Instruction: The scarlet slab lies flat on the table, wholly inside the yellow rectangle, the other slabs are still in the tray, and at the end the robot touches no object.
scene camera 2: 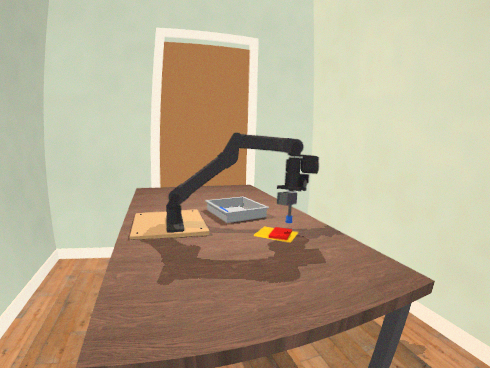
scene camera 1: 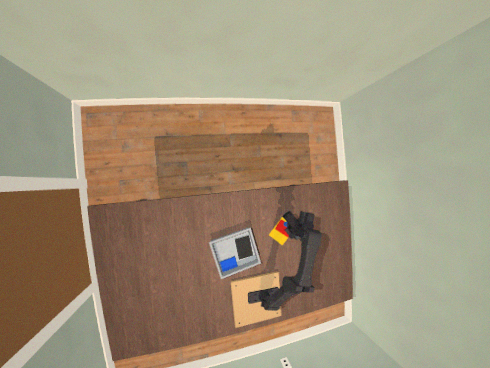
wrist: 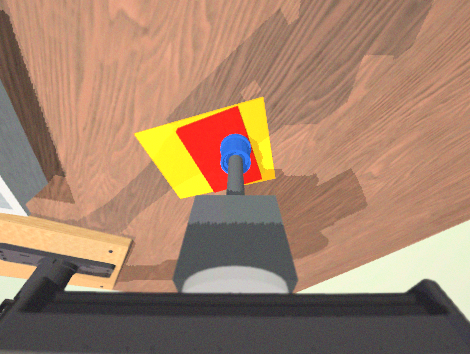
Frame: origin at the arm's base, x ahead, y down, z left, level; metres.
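Seen in the pictures: hand at its tool point: (scene camera 2: pixel 288 222) (scene camera 1: pixel 285 224) (wrist: pixel 235 148); arm's base at its link origin: (scene camera 2: pixel 174 223) (scene camera 1: pixel 263 294) (wrist: pixel 62 260).
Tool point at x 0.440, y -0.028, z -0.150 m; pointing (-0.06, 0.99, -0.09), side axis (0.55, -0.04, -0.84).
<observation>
Pixels of each thing's middle, then the offset from my tool point to it. "*": a spot on its surface instead. Level surfaces: height alone.
- scarlet slab at the middle of its body: (wrist: pixel 224 156) (scene camera 2: pixel 280 233) (scene camera 1: pixel 284 228) dx -0.037, dy +0.040, dz -0.009 m
- yellow rectangle at a spot on its surface: (wrist: pixel 162 150) * dx -0.072, dy +0.044, dz +0.058 m
- blue slab at the middle of its body: (scene camera 1: pixel 228 264) dx -0.212, dy +0.037, dz +0.354 m
- black slab at the middle of its body: (scene camera 1: pixel 243 247) dx -0.123, dy +0.037, dz +0.258 m
- grey tray at the middle of its body: (scene camera 2: pixel 235 208) (scene camera 1: pixel 235 251) dx -0.136, dy +0.020, dz +0.315 m
- table at its surface level: dy +0.045 m
The scarlet slab (scene camera 1: pixel 280 226) (scene camera 2: pixel 279 233) (wrist: pixel 202 142) lies flat on the yellow rectangle (scene camera 1: pixel 281 240) (scene camera 2: pixel 261 232) (wrist: pixel 162 150). Yellow shows around most of it. In the wrist view its near edge is very close to the rectangle's edge, and I cannot tell whether a corner crosses it. My gripper, a blue suction cup (scene camera 1: pixel 286 224) (scene camera 2: pixel 289 219) (wrist: pixel 235 152), is open and hangs above the slab, with a gap between them in scene camera 2. A blue slab (scene camera 1: pixel 228 264) and a black slab (scene camera 1: pixel 244 247) lie in the grey tray (scene camera 1: pixel 215 260) (scene camera 2: pixel 245 215).
The arm's wooden base board (scene camera 1: pixel 242 317) (scene camera 2: pixel 145 230) (wrist: pixel 120 250) lies beside the tray. The arm reaches over the table (scene camera 1: pixel 160 260) (scene camera 2: pixel 210 310) toward the rectangle. The table's far edge runs beyond the rectangle in scene camera 1.
</observation>
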